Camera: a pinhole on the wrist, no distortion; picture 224 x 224 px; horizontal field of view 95.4 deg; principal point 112.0 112.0 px. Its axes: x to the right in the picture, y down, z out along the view. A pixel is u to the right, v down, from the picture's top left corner.
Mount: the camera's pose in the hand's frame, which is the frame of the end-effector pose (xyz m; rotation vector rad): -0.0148 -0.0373 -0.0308 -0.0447 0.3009 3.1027
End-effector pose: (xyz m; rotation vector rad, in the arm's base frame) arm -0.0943 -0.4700 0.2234 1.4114 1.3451 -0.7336
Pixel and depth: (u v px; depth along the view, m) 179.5 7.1 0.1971
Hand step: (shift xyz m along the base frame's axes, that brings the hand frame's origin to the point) 0.1908 -0.1347 0.1476
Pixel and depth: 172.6 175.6 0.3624
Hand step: -0.1500 -0.4449 0.0687
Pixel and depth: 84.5 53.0 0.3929
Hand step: 0.3305 -0.2281 -0.1106
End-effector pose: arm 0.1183 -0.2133 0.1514 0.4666 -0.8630 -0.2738
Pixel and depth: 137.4 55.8 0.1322
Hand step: -0.0935 0.0490 0.0443
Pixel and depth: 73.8 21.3 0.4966
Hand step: -0.1665 0.2459 0.5667
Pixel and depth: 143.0 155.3 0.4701
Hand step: -0.4777 -0.1793 0.0736
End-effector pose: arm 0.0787 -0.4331 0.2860 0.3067 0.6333 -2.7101
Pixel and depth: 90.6 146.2 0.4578
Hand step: -0.1565 -0.1402 0.4167
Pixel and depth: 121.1 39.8 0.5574
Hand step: 0.1767 -0.5701 0.2261
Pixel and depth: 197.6 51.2 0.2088
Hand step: 0.2058 -0.1223 0.1311
